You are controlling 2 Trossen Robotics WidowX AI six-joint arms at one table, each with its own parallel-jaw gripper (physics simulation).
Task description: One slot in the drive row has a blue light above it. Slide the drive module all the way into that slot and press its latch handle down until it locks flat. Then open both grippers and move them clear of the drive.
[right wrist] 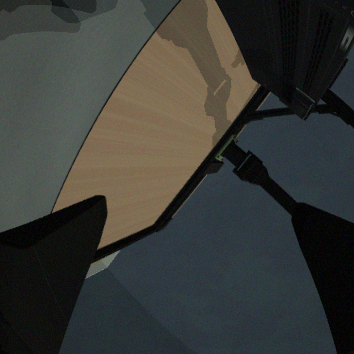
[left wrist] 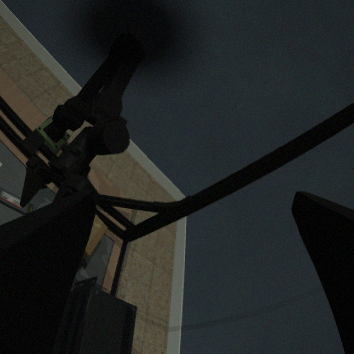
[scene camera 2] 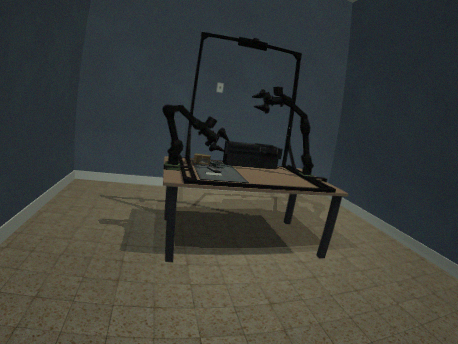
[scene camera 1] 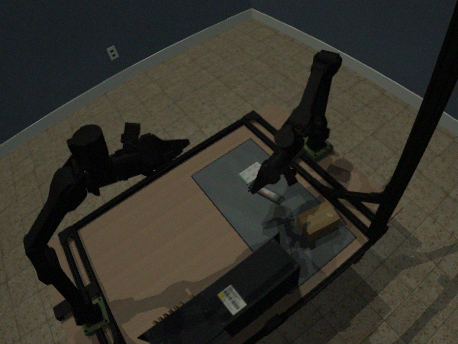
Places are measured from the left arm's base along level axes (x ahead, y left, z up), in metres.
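Pixels of known places: left gripper, fingertip midpoint: (left wrist: 198,201) (scene camera 2: 253,101) (scene camera 1: 185,145); right gripper, fingertip midpoint: (right wrist: 204,209) (scene camera 2: 226,146) (scene camera 1: 252,190); left arm's base, origin of the base link: (right wrist: 227,148) (scene camera 2: 306,174) (scene camera 1: 92,315); right arm's base, origin of the base link: (left wrist: 53,131) (scene camera 2: 172,163) (scene camera 1: 316,144).
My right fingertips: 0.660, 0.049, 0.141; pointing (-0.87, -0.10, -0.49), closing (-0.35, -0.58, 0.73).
Note:
For each thing: its middle in the pictures, then the offset to it from my right fingertips, as dx, dy, dz. Level surfaces: height alone.
- slim drive module, body centre: (left wrist: 8,201) (scene camera 1: 265,193) +0.072, +0.062, -0.161
- grey mat, its level: dz -0.165
- dark drive chassis, body centre: (right wrist: 293,43) (scene camera 1: 227,308) (scene camera 2: 251,155) -0.244, -0.257, -0.080
- yellow-brown box, body centre: (left wrist: 83,233) (scene camera 1: 318,221) (scene camera 2: 202,159) +0.154, -0.147, -0.136
- white card, body centre: (scene camera 1: 252,172) (scene camera 2: 213,173) +0.082, +0.172, -0.165
The slim drive module (scene camera 1: 272,194) (left wrist: 11,198) lies on the grey mat (scene camera 1: 215,187), partly hidden by my right gripper in scene camera 1. The dark drive chassis (scene camera 1: 272,262) (scene camera 2: 250,156) (right wrist: 295,45) stands at the bottom of scene camera 1. The blue light and its slot cannot be made out. The latch handle is too small to judge. My right gripper (scene camera 1: 273,185) (scene camera 2: 223,143) (right wrist: 204,209) is open and empty, above the mat near the module. My left gripper (scene camera 2: 256,101) (left wrist: 198,201) is open and empty, raised high, well away from module and chassis.
A yellow-brown box (scene camera 1: 318,220) (scene camera 2: 202,159) sits on the mat near the chassis. A white card (scene camera 1: 251,173) (scene camera 2: 214,174) with a green edge lies beside the module. A black frame edges the table, with an upright post (scene camera 1: 417,135) at the right of scene camera 1.

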